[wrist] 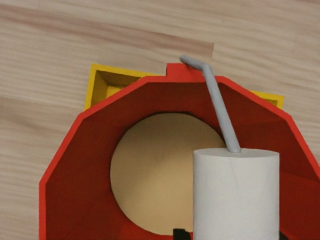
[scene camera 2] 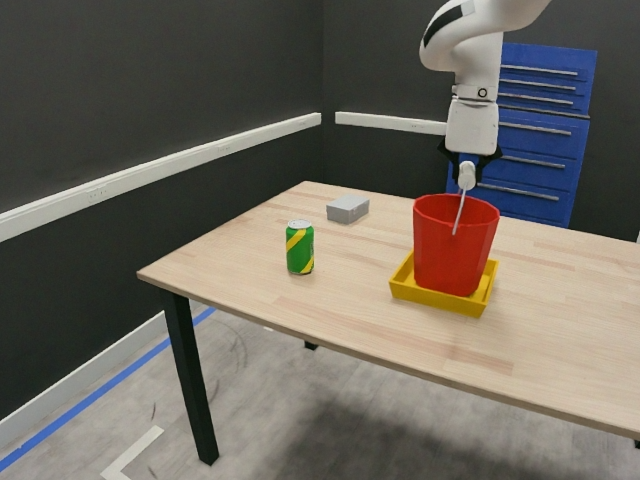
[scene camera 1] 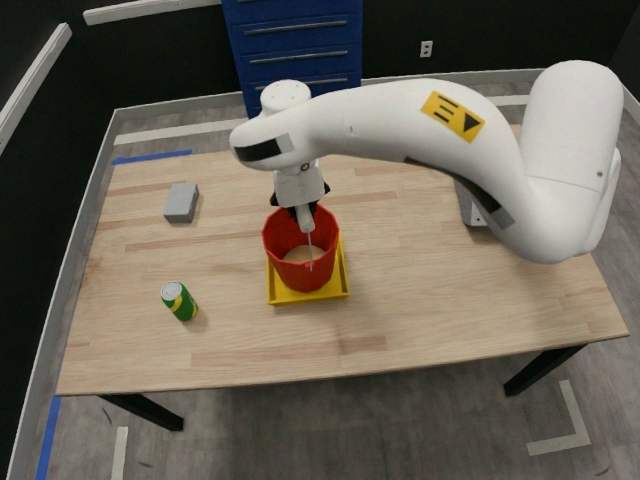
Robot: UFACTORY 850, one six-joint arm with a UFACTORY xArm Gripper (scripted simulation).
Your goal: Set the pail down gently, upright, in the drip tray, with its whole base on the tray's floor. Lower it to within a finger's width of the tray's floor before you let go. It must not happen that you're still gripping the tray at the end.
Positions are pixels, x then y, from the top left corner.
Labels:
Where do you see a yellow drip tray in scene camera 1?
At 278, 294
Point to a red pail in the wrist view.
128, 160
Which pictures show the grey block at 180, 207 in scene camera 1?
Scene camera 2 and scene camera 1 only.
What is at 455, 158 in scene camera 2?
My gripper.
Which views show the yellow drip tray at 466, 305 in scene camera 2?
The wrist view, scene camera 2 and scene camera 1: all of them.

